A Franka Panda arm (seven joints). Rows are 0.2 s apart.
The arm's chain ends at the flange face. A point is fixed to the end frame.
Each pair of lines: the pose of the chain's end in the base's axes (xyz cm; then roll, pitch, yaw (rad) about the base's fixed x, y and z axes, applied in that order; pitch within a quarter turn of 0, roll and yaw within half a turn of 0), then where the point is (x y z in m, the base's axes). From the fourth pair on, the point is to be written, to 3 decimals.
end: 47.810 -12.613 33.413 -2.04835 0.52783 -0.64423
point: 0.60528 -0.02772 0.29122
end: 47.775 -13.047 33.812 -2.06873 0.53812 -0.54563
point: 0.59268 -0.01925 0.29207
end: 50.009 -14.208 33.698 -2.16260 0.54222 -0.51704
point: 0.60396 -0.02597 0.27841
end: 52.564 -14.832 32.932 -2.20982 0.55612 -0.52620
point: 0.626 -0.032 0.264
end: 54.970 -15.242 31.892 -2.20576 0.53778 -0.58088
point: 0.657 -0.043 0.255
